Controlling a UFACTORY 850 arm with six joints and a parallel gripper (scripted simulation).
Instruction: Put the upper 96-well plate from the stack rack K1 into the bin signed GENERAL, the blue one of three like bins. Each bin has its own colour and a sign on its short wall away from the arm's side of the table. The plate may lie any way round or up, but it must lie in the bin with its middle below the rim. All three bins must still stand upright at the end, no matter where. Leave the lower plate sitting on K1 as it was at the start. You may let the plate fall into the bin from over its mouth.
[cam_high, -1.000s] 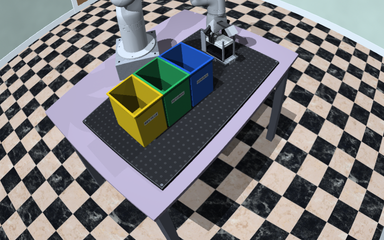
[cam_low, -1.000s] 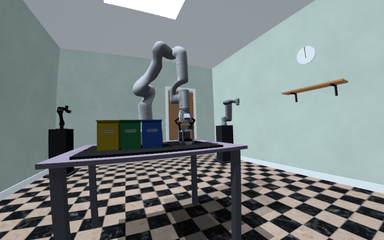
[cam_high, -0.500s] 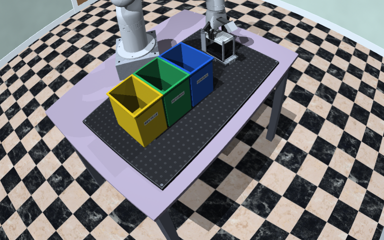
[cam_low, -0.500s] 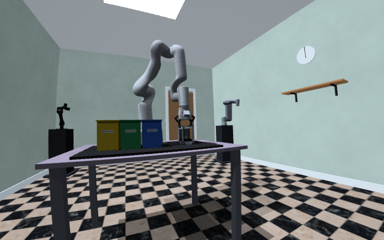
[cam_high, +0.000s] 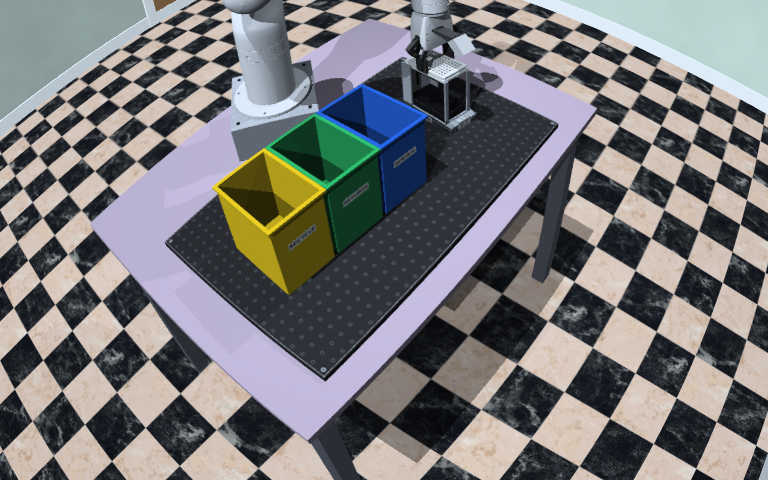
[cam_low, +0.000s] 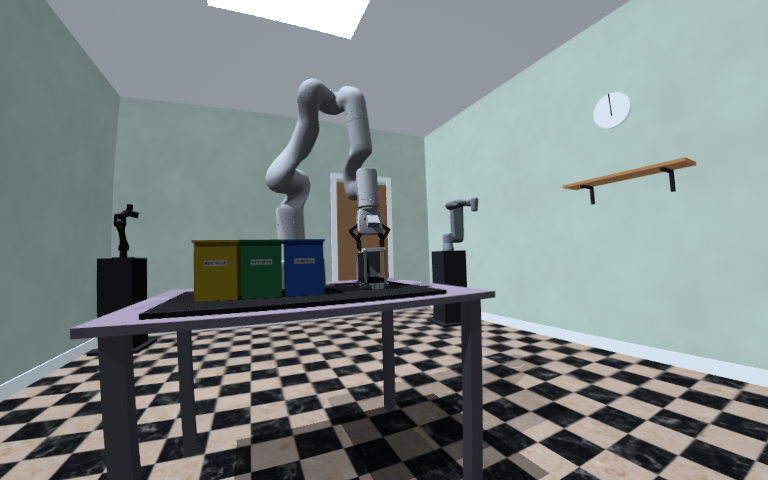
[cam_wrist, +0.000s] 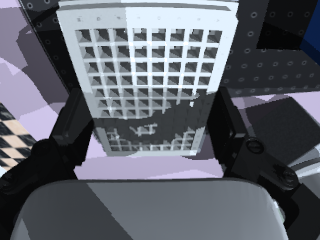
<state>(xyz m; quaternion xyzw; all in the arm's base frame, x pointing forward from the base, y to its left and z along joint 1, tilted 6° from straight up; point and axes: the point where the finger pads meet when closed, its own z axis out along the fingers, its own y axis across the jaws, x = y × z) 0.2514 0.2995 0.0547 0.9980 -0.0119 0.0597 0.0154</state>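
My hand is 27 cm to the left of the blue bin, 7 cm short of it and 7 cm above it. From my hand the other things lie so: green bin (40 cm to the right, 8 cm ahead, 7 cm below); white 96-well plate (1 cm below); dark plate (13 cm below).
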